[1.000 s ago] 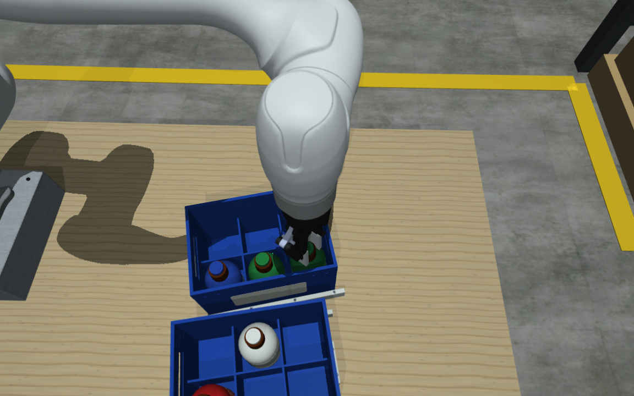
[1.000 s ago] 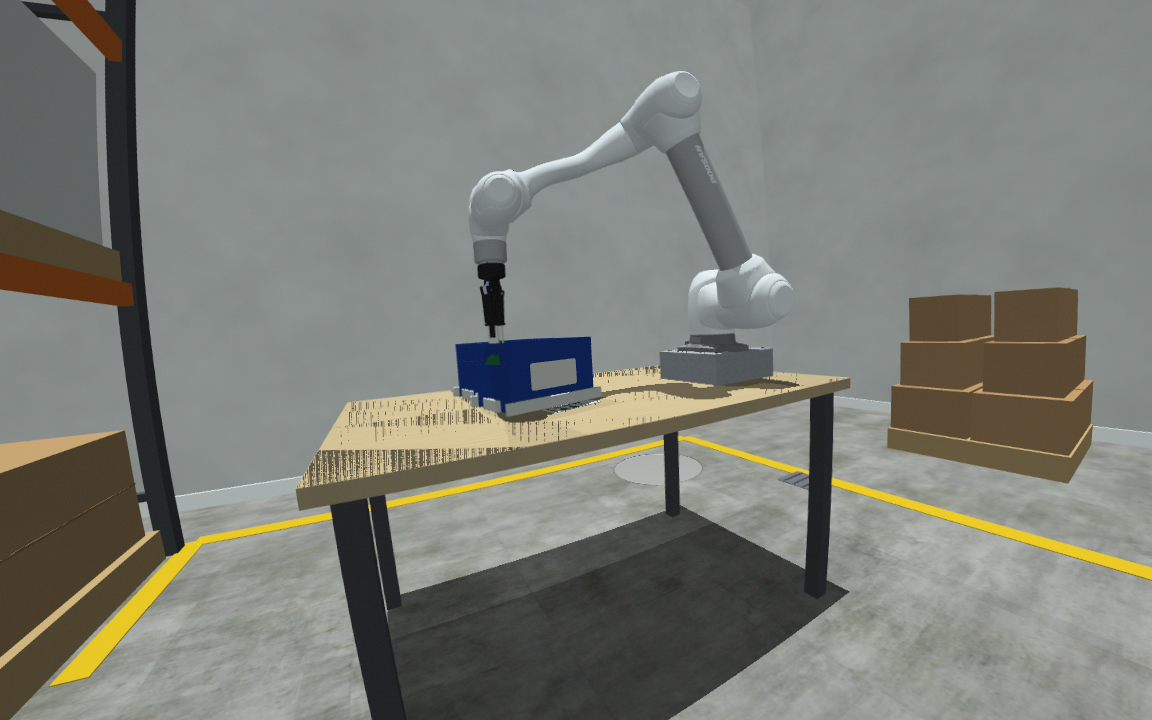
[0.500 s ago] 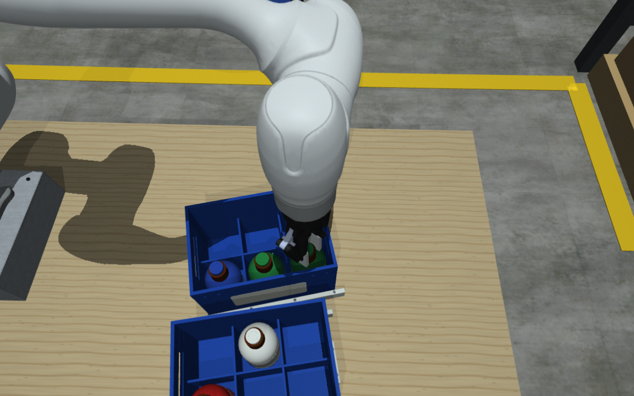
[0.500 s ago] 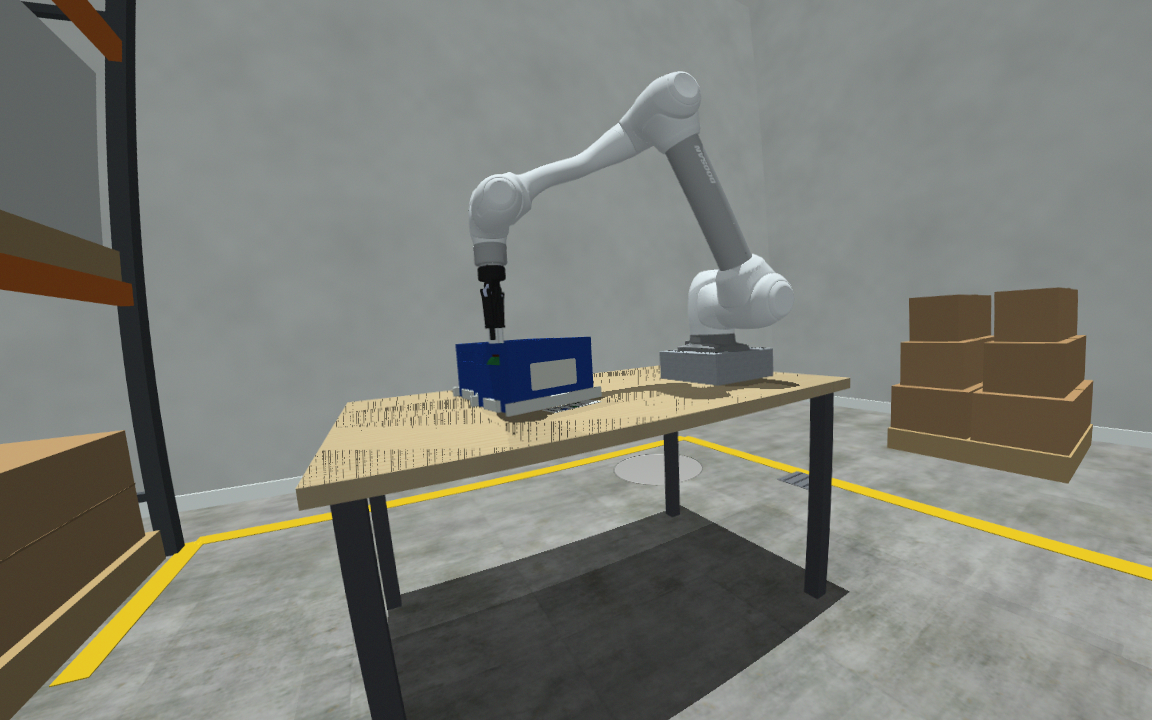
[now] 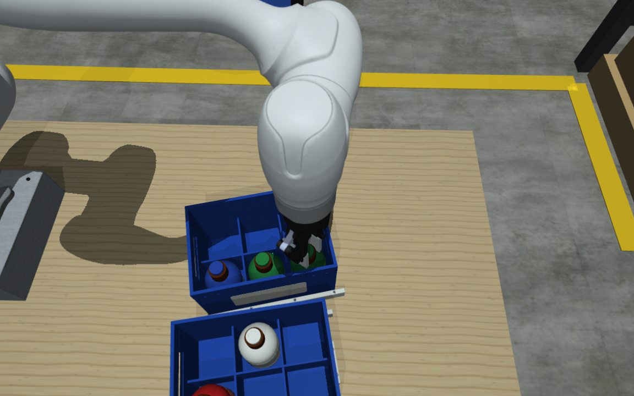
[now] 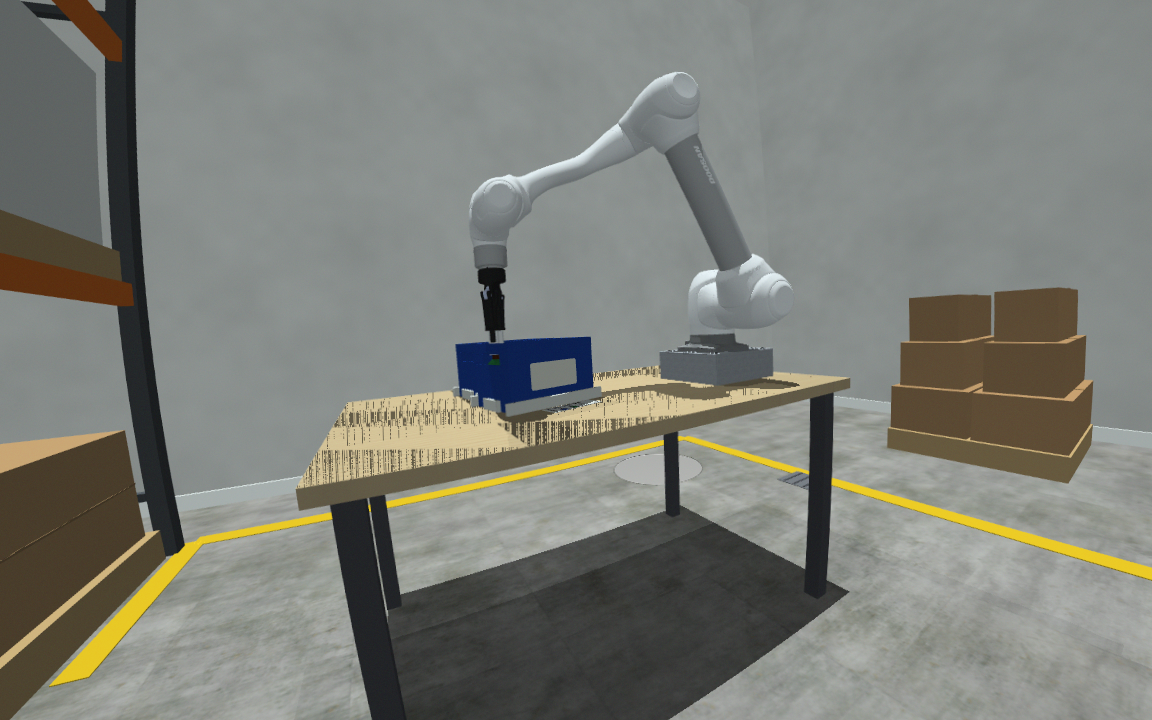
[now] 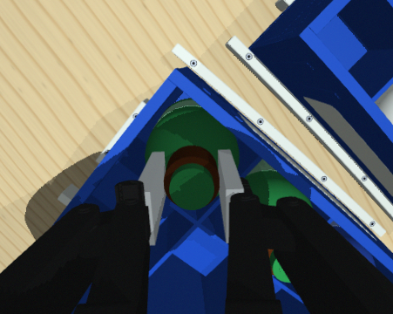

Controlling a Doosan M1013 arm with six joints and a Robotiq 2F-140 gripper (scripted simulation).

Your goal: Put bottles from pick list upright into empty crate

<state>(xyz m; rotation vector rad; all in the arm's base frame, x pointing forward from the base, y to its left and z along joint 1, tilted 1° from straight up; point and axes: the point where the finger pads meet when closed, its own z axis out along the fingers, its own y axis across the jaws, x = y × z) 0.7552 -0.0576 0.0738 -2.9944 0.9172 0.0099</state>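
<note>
Right now the white bottle is 160 mm to the right of my hand, 90 mm below it and 90 mm behind it. Round my hand: pick list 170 mm below, 150 mm to the left, 150 mm behind; then blue bottle 170 mm behind, 90 mm below, 40 mm to the right; then red bottle 270 mm to the right, 160 mm behind, 90 mm below.
</note>
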